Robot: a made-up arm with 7 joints.
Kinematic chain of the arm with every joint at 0, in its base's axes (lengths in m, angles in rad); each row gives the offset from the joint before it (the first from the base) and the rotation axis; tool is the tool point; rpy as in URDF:
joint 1: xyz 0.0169 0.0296 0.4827 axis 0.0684 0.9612 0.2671
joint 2: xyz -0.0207 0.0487 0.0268 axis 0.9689 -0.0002 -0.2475
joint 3: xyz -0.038 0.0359 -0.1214 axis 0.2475 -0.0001 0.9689
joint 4: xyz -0.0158 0.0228 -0.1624 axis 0.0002 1 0
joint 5: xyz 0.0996 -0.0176 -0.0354 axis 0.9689 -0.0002 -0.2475
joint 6: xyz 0.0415 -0.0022 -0.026 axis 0.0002 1 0
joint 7: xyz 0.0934 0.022 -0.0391 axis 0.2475 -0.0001 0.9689
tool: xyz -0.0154 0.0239 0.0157 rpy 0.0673 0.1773 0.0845
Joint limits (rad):
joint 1: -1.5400..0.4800
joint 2: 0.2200..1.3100
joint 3: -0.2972..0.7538
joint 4: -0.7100..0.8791
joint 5: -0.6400..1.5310
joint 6: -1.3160..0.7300
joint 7: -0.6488..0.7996
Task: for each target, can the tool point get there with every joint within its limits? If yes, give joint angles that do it. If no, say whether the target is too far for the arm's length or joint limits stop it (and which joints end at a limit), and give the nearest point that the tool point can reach.
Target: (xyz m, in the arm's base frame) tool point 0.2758 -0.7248 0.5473
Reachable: no: too far | nearest point 0.3188 -0.0697 0.5502 | short by 0.657 m
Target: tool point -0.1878 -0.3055 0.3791
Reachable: no: joint limits stop it (at a limit: joint 1, joint 2, joint 3, joint 4, joint 5, joint 6, joint 7) | nearest point -0.0141 0.0421 0.3381 | short by 0.391 m
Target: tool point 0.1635 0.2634 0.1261
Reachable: yes | joints -0.1234 0.3521 -0.1776 0.3603 0.5654 0.5243 0.5279
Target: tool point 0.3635 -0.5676 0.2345
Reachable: no: too far | nearest point 0.3711 -0.0329 0.3895 | short by 0.557 m
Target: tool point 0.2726 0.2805 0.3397
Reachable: yes | joints -0.3763 0.5775 0.0682 -0.0876 0.4411 -0.0372 0.6531
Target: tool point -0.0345 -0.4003 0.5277
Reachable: no: joint limits stop it (at a limit: joint 1, joint 2, joint 3, joint 5, joint 7) | nearest point 0.1619 -0.0256 0.5393 | short by 0.423 m
